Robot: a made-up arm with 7 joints.
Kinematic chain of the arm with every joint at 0, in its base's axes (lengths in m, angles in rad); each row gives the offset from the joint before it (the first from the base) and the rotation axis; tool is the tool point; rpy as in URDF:
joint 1: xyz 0 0 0.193 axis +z
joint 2: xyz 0 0 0 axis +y
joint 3: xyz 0 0 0.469 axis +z
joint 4: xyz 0.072 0 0 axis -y
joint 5: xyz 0.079 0 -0.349 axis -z
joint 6: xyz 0 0 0 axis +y
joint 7: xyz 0.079 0 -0.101 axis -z
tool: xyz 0 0 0 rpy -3.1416 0 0
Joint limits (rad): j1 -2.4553..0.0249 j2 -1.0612..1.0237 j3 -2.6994..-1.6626 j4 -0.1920..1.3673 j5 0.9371..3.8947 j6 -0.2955..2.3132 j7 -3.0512..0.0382
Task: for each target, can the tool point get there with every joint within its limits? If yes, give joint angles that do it. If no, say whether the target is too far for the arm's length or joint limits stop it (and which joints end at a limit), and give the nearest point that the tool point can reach.
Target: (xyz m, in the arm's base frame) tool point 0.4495 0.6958 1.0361
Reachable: no: too far | nearest point 0.2649 0.4759 0.7345 | short by 0.416 m
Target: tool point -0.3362 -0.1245 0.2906
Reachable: yes | joints -1.5074 0.5609 -1.7469 0.2916 2.2378 1.8900 -1.2402
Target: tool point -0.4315 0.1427 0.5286
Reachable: yes | joints -1.2982 0.1425 -2.2535 0.7104 3.0893 1.8446 -2.3743
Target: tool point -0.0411 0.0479 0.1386
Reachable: yes | joints -1.2389 -0.8991 -2.3939 -0.0388 2.5891 0.0875 -1.0203
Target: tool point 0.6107 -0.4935 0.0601
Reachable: no: joint limits stop it (at a limit: joint 1, joint 2, joint 3) | nearest point 0.4352 -0.4386 0.3495 | short by 0.343 m
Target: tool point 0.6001 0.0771 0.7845
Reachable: no: joint limits stop it (at a limit: joint 1, joint 2, joint 3, joint 4, joint 6) | nearest point 0.2866 -0.1316 0.8627 | short by 0.385 m
